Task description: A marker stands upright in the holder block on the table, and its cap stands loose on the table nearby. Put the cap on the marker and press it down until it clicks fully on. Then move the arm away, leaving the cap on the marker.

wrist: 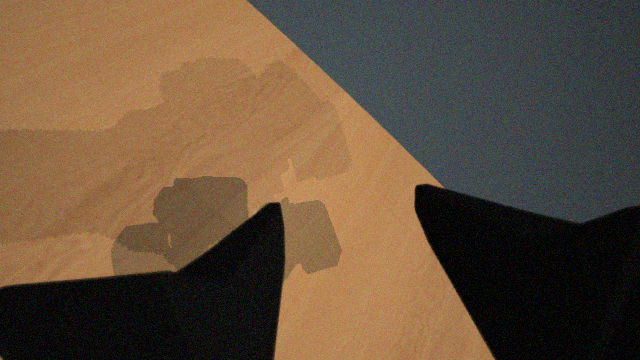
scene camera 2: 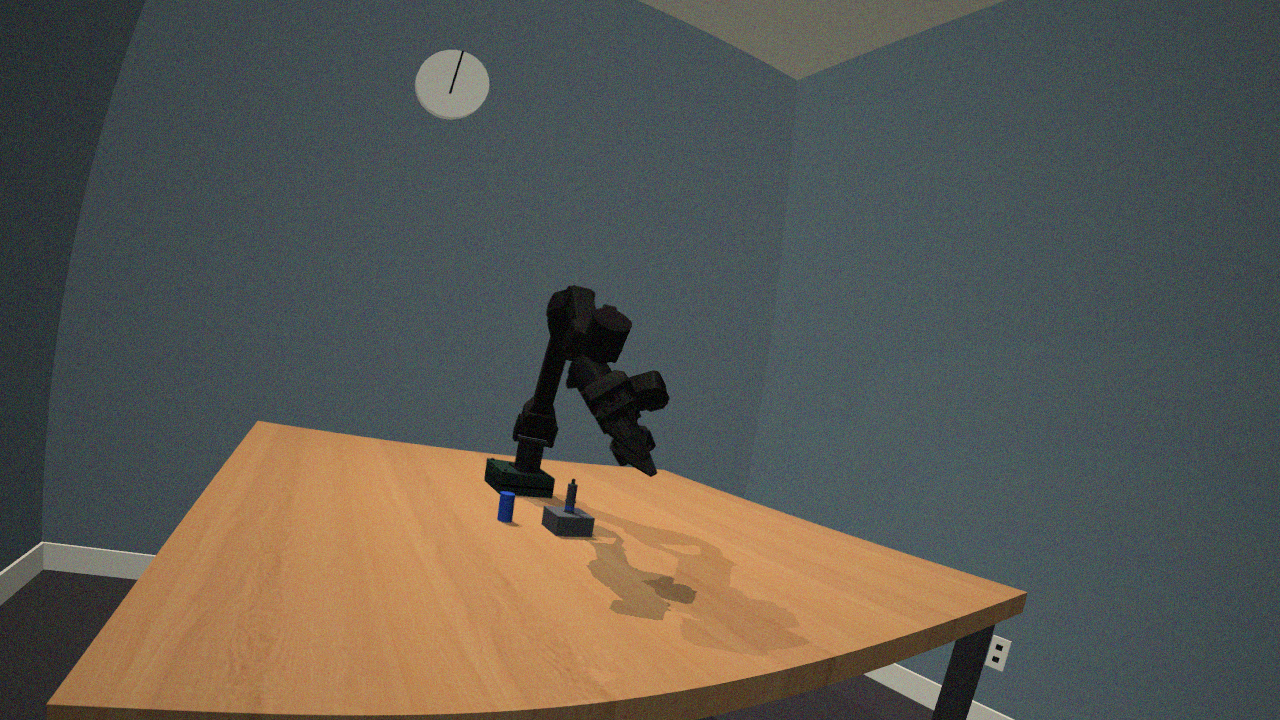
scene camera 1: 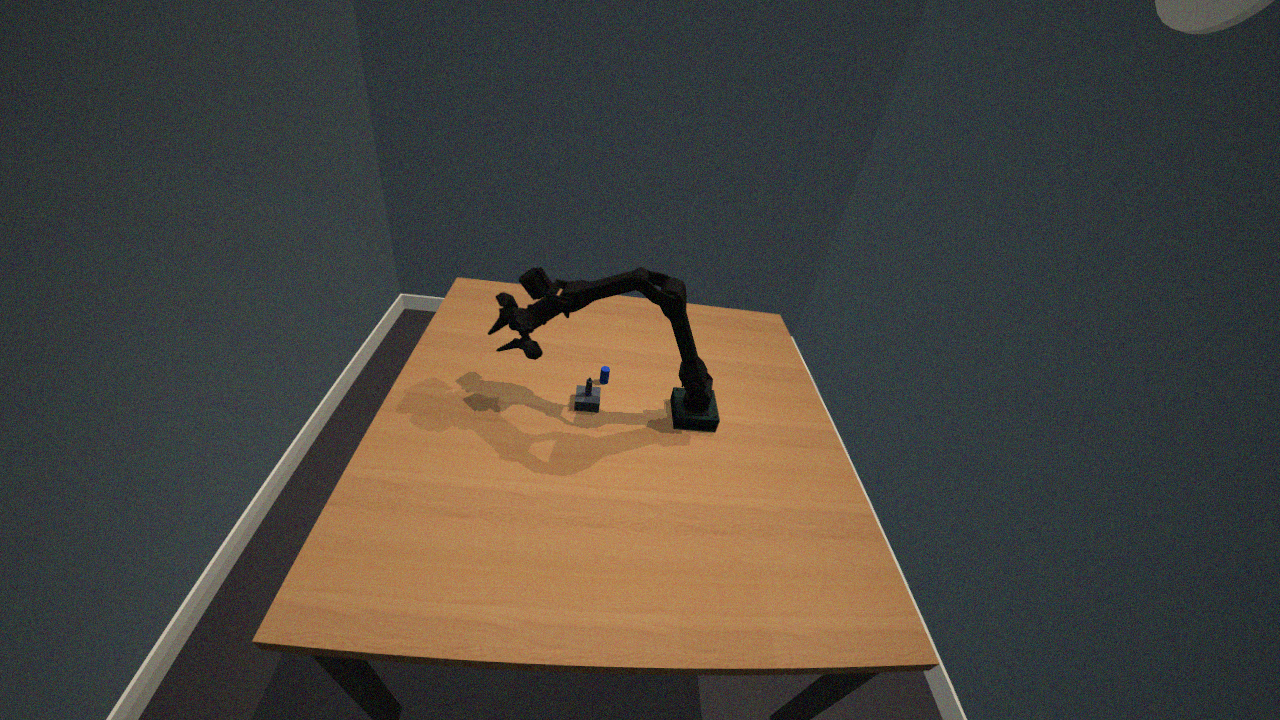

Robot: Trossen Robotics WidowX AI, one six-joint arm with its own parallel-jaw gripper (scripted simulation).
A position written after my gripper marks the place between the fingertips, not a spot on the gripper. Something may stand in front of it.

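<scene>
Holder block (scene camera 2: 560, 526). My gripper (scene camera 2: 650, 466), (scene camera 1: 492, 342), (wrist: 349, 205).
</scene>
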